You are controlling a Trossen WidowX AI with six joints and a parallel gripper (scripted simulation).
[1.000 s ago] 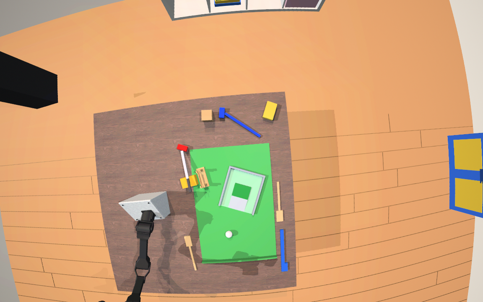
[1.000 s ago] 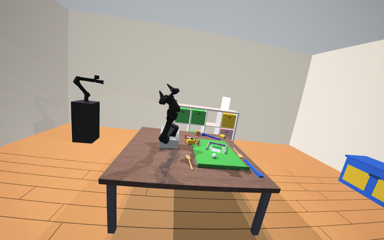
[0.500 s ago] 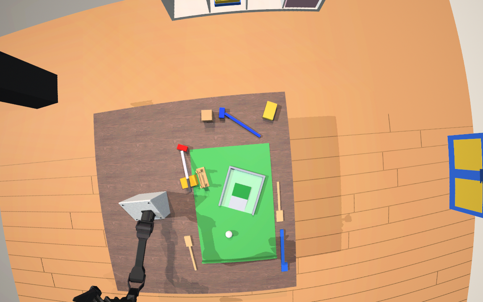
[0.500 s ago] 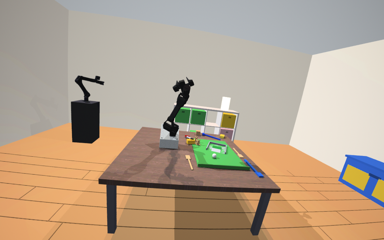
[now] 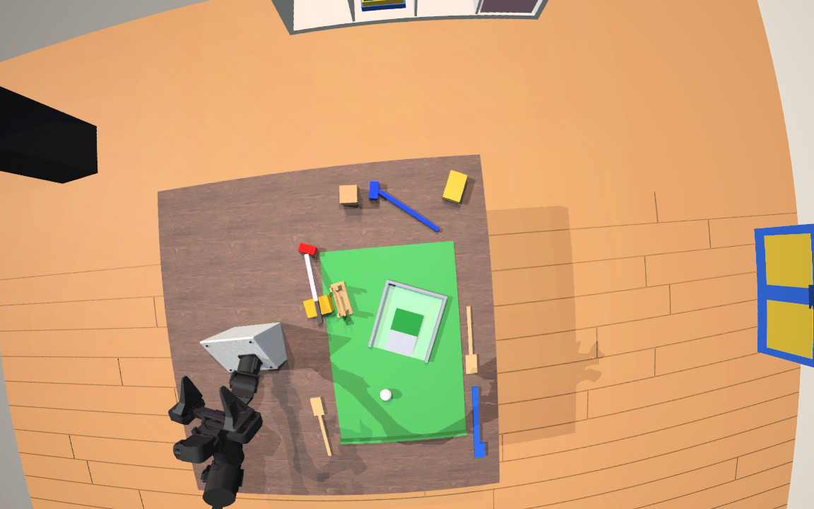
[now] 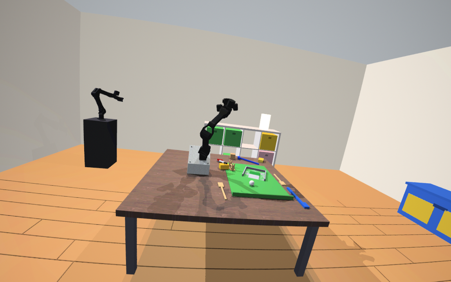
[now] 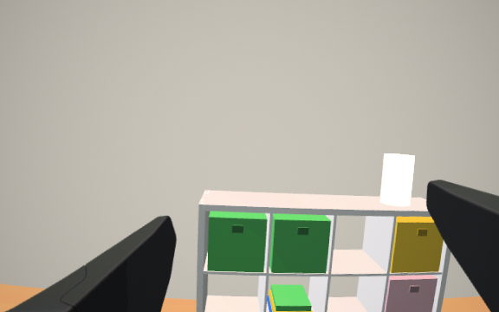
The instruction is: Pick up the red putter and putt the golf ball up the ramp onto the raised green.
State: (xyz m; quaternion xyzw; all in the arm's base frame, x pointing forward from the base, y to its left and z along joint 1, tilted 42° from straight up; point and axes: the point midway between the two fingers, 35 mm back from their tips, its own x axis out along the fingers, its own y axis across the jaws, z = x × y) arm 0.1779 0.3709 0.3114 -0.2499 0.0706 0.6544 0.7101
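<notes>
Now: the red putter 600 mm below my gripper tip, 130 mm to the left of it and 60 mm ahead of it. From my gripper tip the other things lie so: white golf ball: 620 mm below, 320 mm to the right, 240 mm ahead; then yellow block: 610 mm below, 60 mm ahead, 40 mm to the left; then wooden piece: 600 mm below, 140 mm ahead, 50 mm to the left.
</notes>
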